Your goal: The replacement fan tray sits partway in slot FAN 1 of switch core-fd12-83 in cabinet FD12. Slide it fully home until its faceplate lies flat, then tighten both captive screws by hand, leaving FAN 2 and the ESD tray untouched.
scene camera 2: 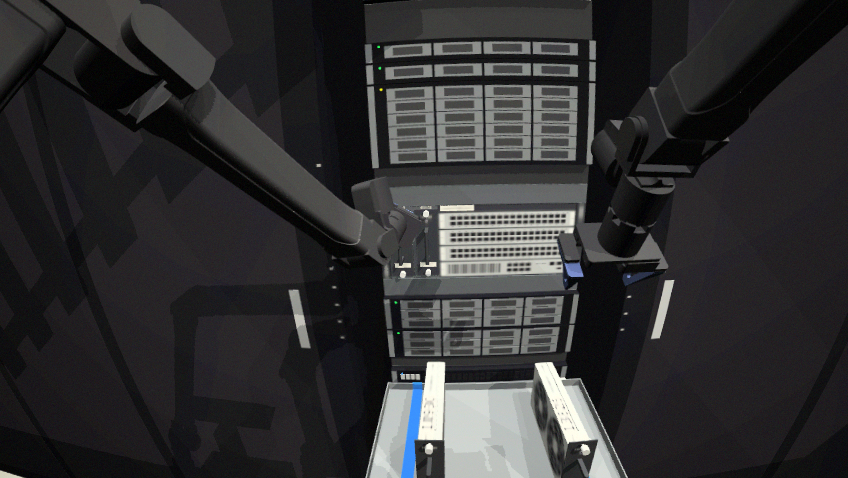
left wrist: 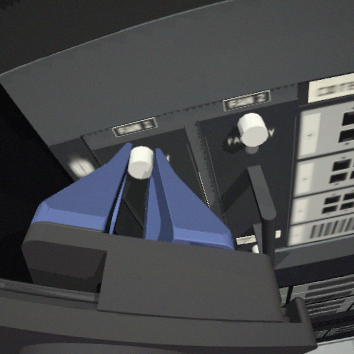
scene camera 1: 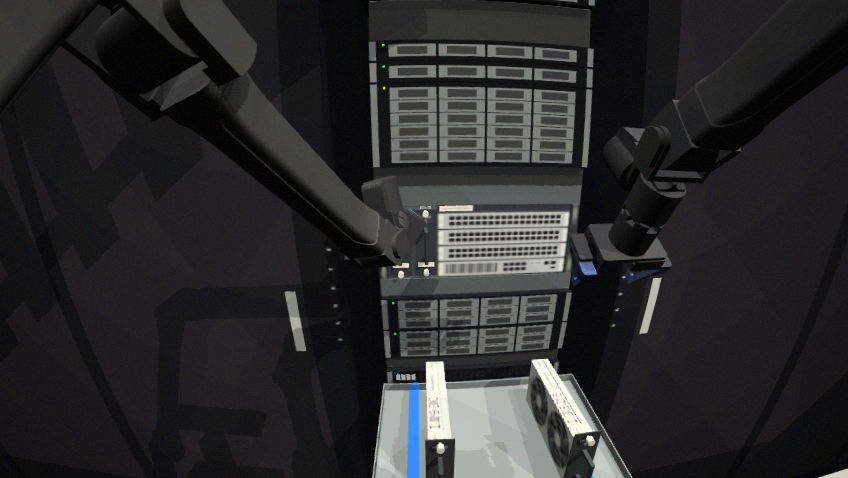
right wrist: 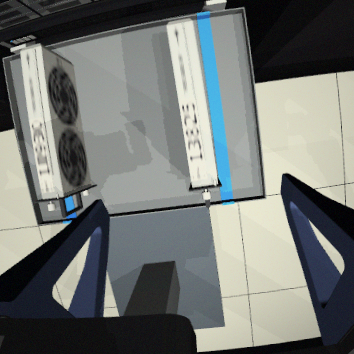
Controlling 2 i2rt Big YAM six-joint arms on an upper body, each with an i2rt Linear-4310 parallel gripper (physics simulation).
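My left gripper [left wrist: 141, 154] is shut on the white upper captive screw [left wrist: 141, 166] of FAN 1, one blue finger on each side; in both scene views its fingers are hidden behind its arm. The dark FAN 1 faceplate [left wrist: 182, 165] shows partly around the fingers; I cannot tell whether it lies fully flat. Its lower captive screw [scene camera 1: 400, 274] [scene camera 2: 402, 274] shows below my left wrist. FAN 2, with its upper screw [scene camera 1: 425, 213] [scene camera 2: 425, 213] [left wrist: 252, 130] and handle [left wrist: 262, 192], is beside it, untouched by the fingers. My right gripper [scene camera 1: 604, 277] [scene camera 2: 598, 282] [right wrist: 190, 194] is open and empty, right of the switch.
The ESD tray [scene camera 1: 394, 427] [scene camera 2: 486, 415] [right wrist: 105, 100] is low in front of the cabinet. It holds two white fan modules, one [scene camera 1: 436, 391] [scene camera 2: 432, 403] [right wrist: 192, 105] by the blue strip, the other [scene camera 1: 561, 409] [scene camera 2: 558, 409] [right wrist: 57, 120] near the opposite side. Switch line cards [scene camera 1: 504, 235] adjoin FAN 2.
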